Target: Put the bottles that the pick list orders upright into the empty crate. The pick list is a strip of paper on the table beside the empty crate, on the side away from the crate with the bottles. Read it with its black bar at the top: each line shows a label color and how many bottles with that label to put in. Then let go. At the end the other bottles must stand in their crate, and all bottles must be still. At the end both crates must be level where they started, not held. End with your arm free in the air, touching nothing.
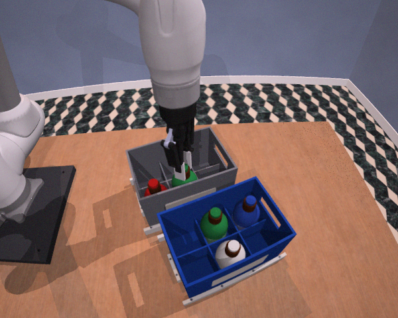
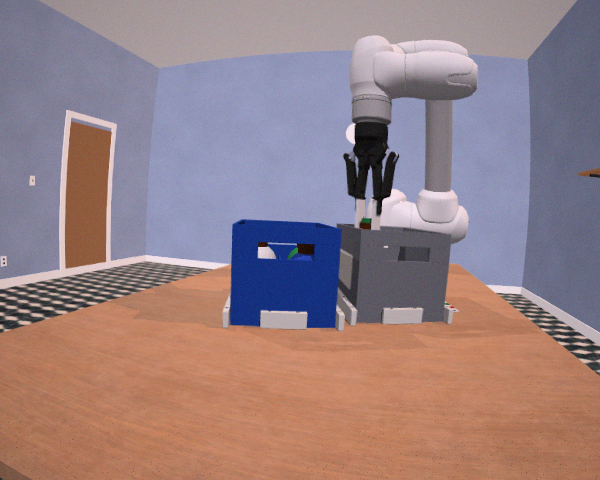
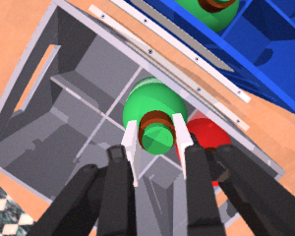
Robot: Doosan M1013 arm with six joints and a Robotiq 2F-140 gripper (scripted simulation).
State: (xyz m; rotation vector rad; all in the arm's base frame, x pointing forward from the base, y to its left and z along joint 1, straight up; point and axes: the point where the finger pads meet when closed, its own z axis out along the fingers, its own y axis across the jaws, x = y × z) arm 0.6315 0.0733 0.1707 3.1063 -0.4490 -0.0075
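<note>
Right now my hand is 20 mm past the grey crate, 40 mm to the right of it and 120 mm above it. Round my hand: green bottle: 90 mm ahead, 110 mm to the right, 110 mm below; then blue bottle: 180 mm ahead, 70 mm to the right, 110 mm below; then red bottle: 80 mm behind, 40 mm to the right, 110 mm below.
</note>
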